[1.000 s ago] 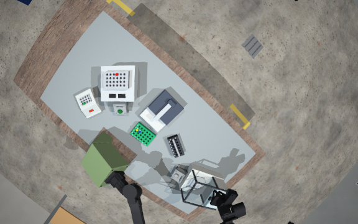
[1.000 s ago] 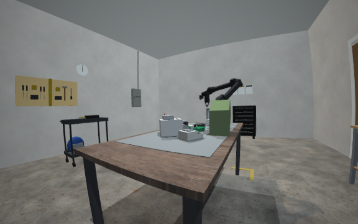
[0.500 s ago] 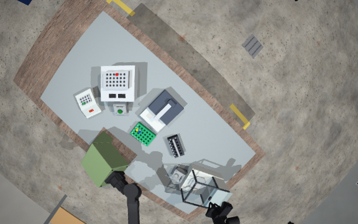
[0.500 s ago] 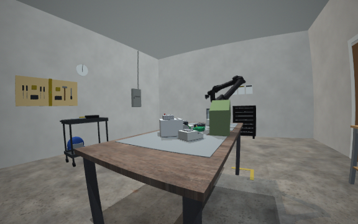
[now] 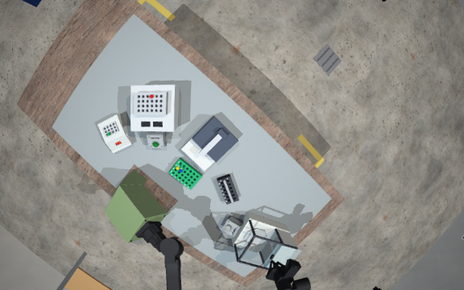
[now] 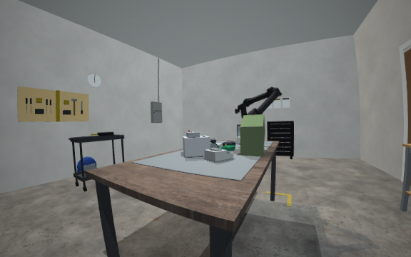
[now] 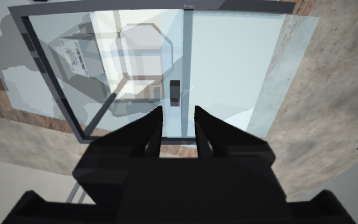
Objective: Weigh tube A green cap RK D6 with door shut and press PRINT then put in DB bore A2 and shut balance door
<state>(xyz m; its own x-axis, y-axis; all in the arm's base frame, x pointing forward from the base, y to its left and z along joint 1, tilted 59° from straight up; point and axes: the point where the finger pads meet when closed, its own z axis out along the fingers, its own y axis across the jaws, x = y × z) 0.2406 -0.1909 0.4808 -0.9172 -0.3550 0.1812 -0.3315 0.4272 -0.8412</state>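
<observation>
Right now my hand is 1 cm short of the sliding door, 2 cm to the left of it and 4 cm above it. From my hand the other things lie so: magnet block MG (6 cm ahead, 33 cm to the left, 23 cm below); then white print key (7 cm behind, 20 cm to the left, 18 cm below); then balance pan (2 cm behind, 6 cm to the left, 17 cm below).
</observation>
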